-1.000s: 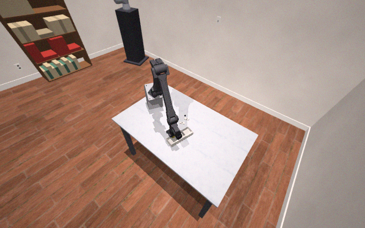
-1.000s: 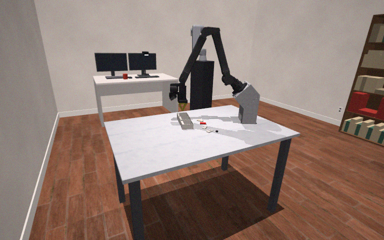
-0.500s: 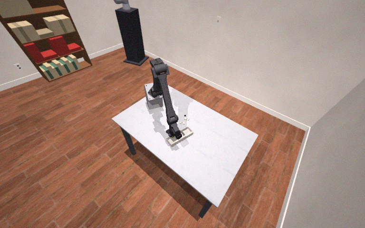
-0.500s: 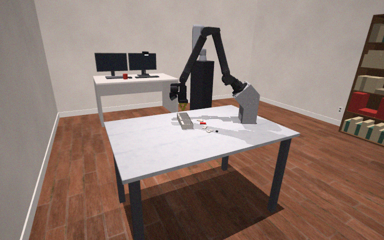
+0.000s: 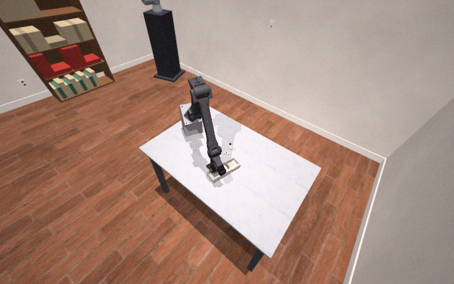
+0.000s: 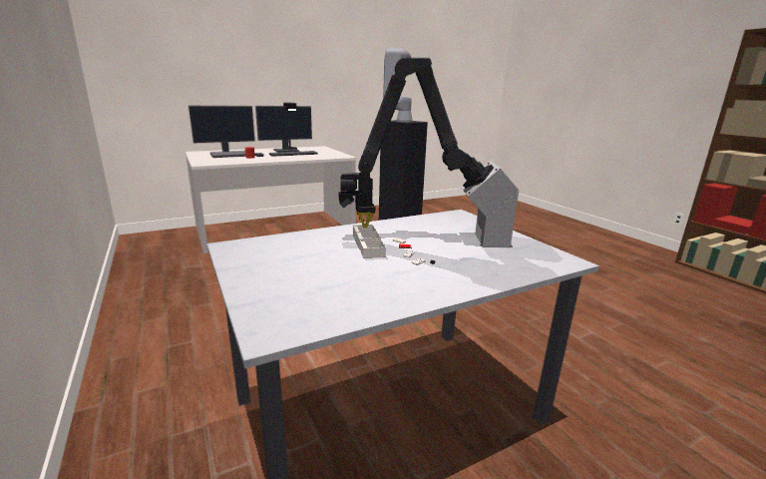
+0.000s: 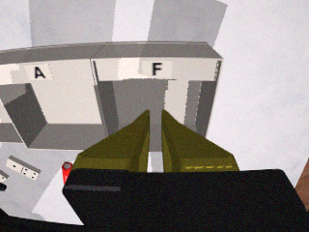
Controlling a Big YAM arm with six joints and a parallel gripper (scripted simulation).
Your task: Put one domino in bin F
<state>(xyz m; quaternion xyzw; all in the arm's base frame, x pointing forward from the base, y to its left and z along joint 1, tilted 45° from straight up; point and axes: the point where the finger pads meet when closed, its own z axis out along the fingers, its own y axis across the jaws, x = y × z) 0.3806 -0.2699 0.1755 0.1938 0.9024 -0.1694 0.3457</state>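
My gripper is now 7 cm to the right of the long bin, 5 cm short of it and 3 cm above it. Round my hand: tiny black piece: 35 cm to the left, 5 cm below; white domino: 31 cm to the left, 5 cm below, 4 cm ahead; small red piece: 18 cm to the left, 5 cm below, 4 cm behind.
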